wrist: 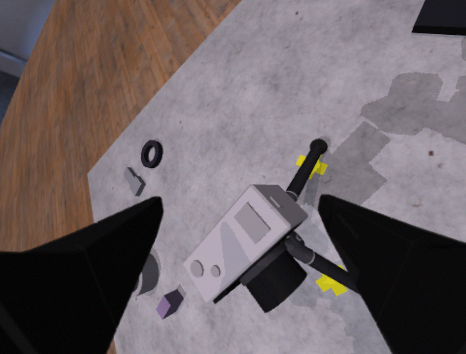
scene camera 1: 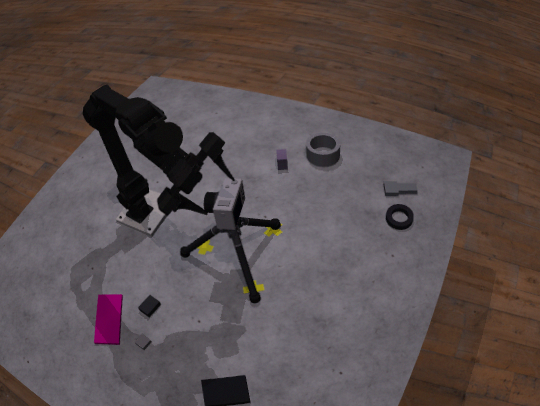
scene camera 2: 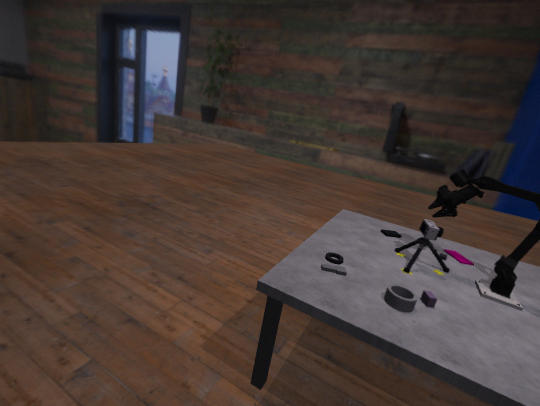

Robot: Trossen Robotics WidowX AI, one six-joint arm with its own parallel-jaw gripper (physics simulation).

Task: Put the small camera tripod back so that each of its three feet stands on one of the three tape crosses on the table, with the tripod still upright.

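Places are measured from the arm's base along level axes (x left, y back, z up), in metres.
Where they show: gripper, between the fingertips: [wrist: 241, 203] [scene camera 1: 220, 197] [scene camera 2: 430, 212]; arm's base, origin of its link: [scene camera 1: 139, 211] [scene camera 2: 499, 292].
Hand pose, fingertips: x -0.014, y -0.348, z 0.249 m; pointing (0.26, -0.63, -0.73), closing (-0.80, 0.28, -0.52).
Each offset is from my fingertips to the top centre of the thing. "*": to the spot under its first point.
The tripod [scene camera 1: 242, 255] [scene camera 2: 414, 257] [wrist: 305, 173] stands upright, bearing a grey camera [scene camera 1: 227, 206] [scene camera 2: 430, 229] [wrist: 237, 242]. In scene camera 1, its left foot {* dx -0.029, dy +0.134, dz -0.242 m} [scene camera 1: 185, 252] is left of the left yellow cross {dx +0.022, dy +0.115, dz -0.261 m} [scene camera 1: 205, 247], clearly apart. Its front foot {* dx -0.049, dy -0.093, dz -0.244 m} [scene camera 1: 255, 298] [wrist: 319, 146] is just beyond the front cross {dx -0.019, dy -0.066, dz -0.261 m} [scene camera 1: 260, 288] [wrist: 320, 167], whose tape shows under the leg. Its right foot {* dx +0.165, dy -0.011, dz -0.240 m} [scene camera 1: 275, 223] is at the upper edge of the right cross {dx +0.162, dy -0.004, dz -0.261 m} [scene camera 1: 272, 231]. My gripper [scene camera 1: 220, 196] [scene camera 2: 432, 212] [wrist: 241, 203] is open and empty, above the camera.
A grey ring-shaped holder {dx +0.473, dy +0.020, dz -0.214 m} [scene camera 1: 323, 159] [scene camera 2: 400, 302] and purple block {dx +0.379, dy +0.105, dz -0.222 m} [scene camera 1: 282, 160] [scene camera 2: 428, 298] lie behind the tripod in scene camera 1. A black ring {dx +0.358, dy -0.284, dz -0.247 m} [scene camera 1: 389, 216] and grey bar {dx +0.459, dy -0.245, dz -0.247 m} [scene camera 1: 407, 188] lie right. A magenta slab {dx -0.309, dy +0.187, dz -0.254 m} [scene camera 1: 108, 319], small dark block {dx -0.209, dy +0.117, dz -0.247 m} [scene camera 1: 149, 306] and black slab {dx -0.296, dy -0.176, dz -0.247 m} [scene camera 1: 225, 390] lie nearer.
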